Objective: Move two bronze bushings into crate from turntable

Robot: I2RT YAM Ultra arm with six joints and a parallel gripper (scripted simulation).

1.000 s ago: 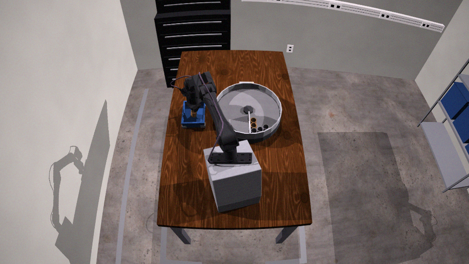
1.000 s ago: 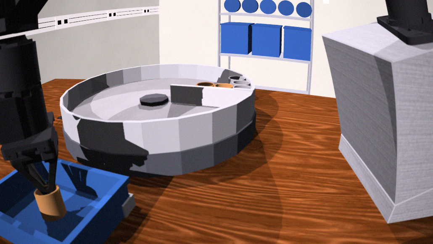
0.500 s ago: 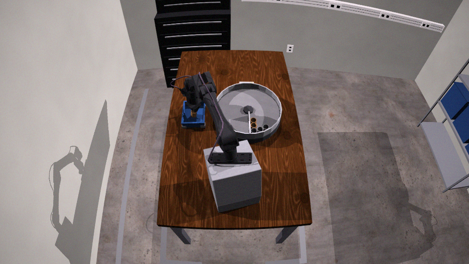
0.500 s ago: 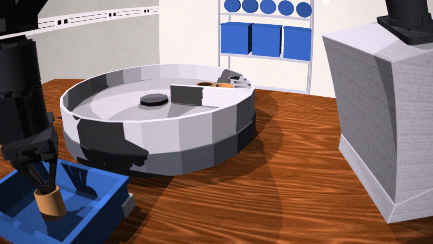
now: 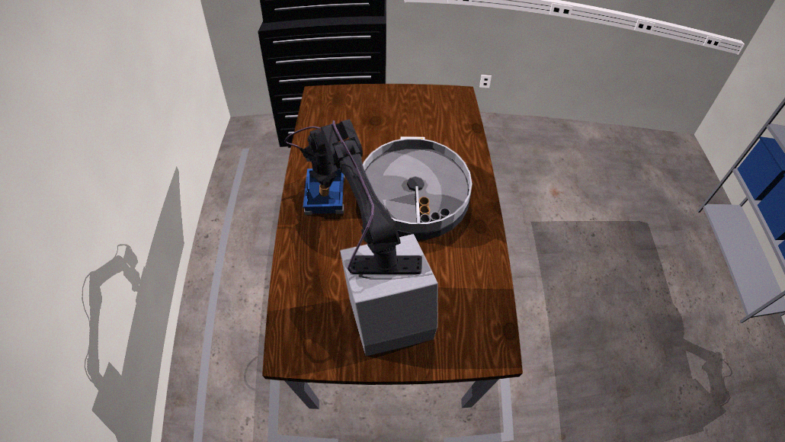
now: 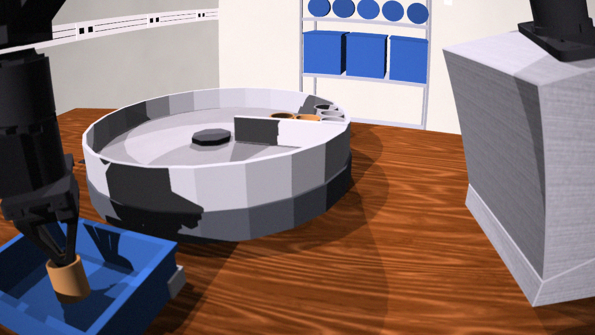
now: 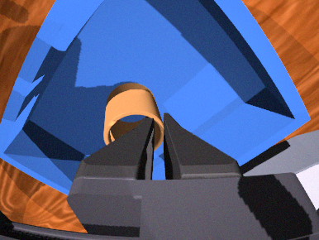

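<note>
The blue crate is 2 cm behind my hand, 1 cm to the left of it and 1 cm below it. Round my hand: grey turntable: 3 cm ahead, 33 cm to the right, 1 cm above.
</note>
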